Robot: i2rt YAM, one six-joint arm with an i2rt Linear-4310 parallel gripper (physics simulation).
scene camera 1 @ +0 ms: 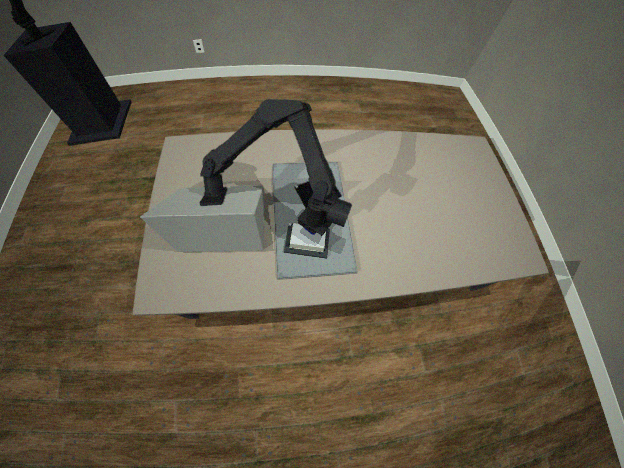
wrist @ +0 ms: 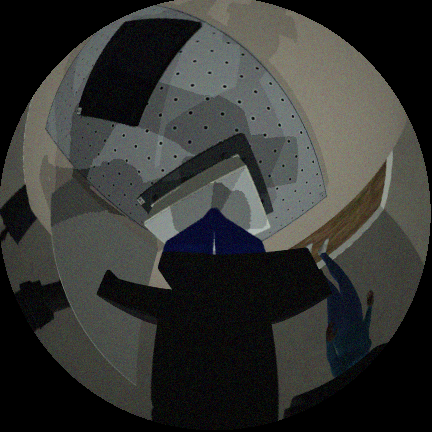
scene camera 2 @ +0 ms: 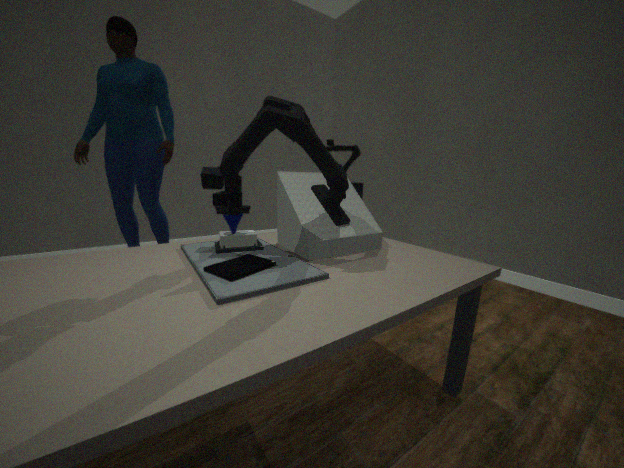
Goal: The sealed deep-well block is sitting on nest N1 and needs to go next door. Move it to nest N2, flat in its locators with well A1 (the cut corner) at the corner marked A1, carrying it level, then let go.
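Where they show: gripper, fingertip midpoint: [scene camera 1: 312,233] [wrist: 213,213] [scene camera 2: 233,233]; arm's base at its link origin: [scene camera 1: 215,196] [wrist: 69,292] [scene camera 2: 329,204].
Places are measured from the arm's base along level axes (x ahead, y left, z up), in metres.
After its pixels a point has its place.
Observation:
The sealed deep-well block [scene camera 1: 307,240] @[x 0.310, y -0.158, z -0.101 m] [scene camera 2: 244,240] @[x 0.310, y -0.093, z -0.121 m] [wrist: 215,192] @[x 0.352, y -0.116, z -0.101 m] is white and sits flat in the dark nest [scene camera 1: 305,253] @[x 0.301, y -0.192, z -0.143 m] [scene camera 2: 239,248] @[x 0.335, y -0.081, z -0.143 m] [wrist: 244,143] @[x 0.403, y -0.111, z -0.143 m]. My gripper [scene camera 1: 312,231] @[x 0.335, y -0.131, z -0.101 m] [scene camera 2: 233,232] @[x 0.335, y -0.131, z -0.101 m] [wrist: 213,213] @[x 0.335, y -0.131, z -0.101 m] is shut with nothing between its blue fingertips, which meet at or just above the top of the block. The fingers hide part of the block in the wrist view. The other nest [scene camera 1: 303,191] @[x 0.331, y 0.082, z -0.143 m] [scene camera 2: 239,266] @[x 0.405, y 0.096, z -0.143 m] [wrist: 140,70] @[x 0.392, y 0.042, z -0.143 m] is a black plate with no block on it. The cut corner cannot be made out.
Both nests stand on a grey perforated board [scene camera 1: 315,268] @[x 0.331, y -0.251, z -0.155 m] [scene camera 2: 297,282] @[x 0.313, y 0.248, z -0.158 m] [wrist: 215,75] @[x 0.439, y -0.029, z -0.155 m] on the beige table [scene camera 1: 428,226] @[x 0.860, y -0.126, z -0.167 m] [scene camera 2: 151,342] @[x 0.644, y 0.307, z -0.167 m] [wrist: 320,75] @[x 0.597, y -0.098, z -0.168 m]. A grey wedge-shaped pedestal [scene camera 1: 216,231] @[x 0.010, y -0.140, z 0.011 m] [scene camera 2: 342,245] @[x 0.030, y 0.113, z -0.132 m] [wrist: 105,260] @[x 0.153, y -0.062, z -0.080 m] carries the arm. A person [scene camera 2: 133,115] [wrist: 347,320] stands beyond the table.

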